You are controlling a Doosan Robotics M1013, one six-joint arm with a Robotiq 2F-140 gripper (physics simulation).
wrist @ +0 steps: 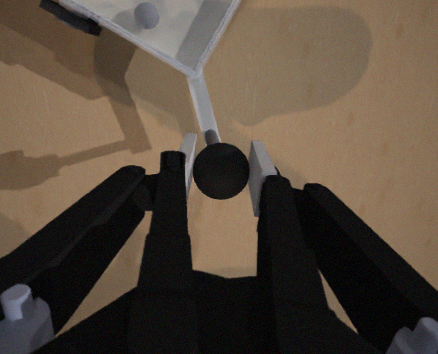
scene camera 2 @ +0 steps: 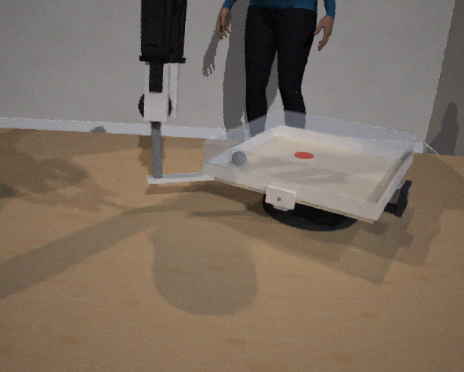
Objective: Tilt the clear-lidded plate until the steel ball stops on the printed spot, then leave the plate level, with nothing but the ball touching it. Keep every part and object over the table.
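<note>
The clear-lidded plate [scene camera 2: 330,196] [wrist: 150,49] stands over a round black base; its front edge slopes down to the right in the scene view. I cannot tell its exact tilt. The steel ball [scene camera 2: 239,158] [wrist: 147,15] is inside, near the corner with the white arm [scene camera 2: 187,178] [wrist: 202,102], left of and apart from the red printed spot [scene camera 2: 303,155]. A grey post [scene camera 2: 156,150] [wrist: 212,136] rises from the arm's end to a black round knob [wrist: 221,184]. My gripper [scene camera 2: 156,106] [wrist: 222,154] is shut on the knob, pads on both sides.
The black base [scene camera 2: 320,220] sits on the wooden table [scene camera 2: 210,340] [wrist: 400,125]. A white block [scene camera 2: 280,198] is on the plate's front side and a black part [scene camera 2: 400,198] at its right. A person [scene camera 2: 275,55] stands behind, by the grey wall. Shadows lie across the table.
</note>
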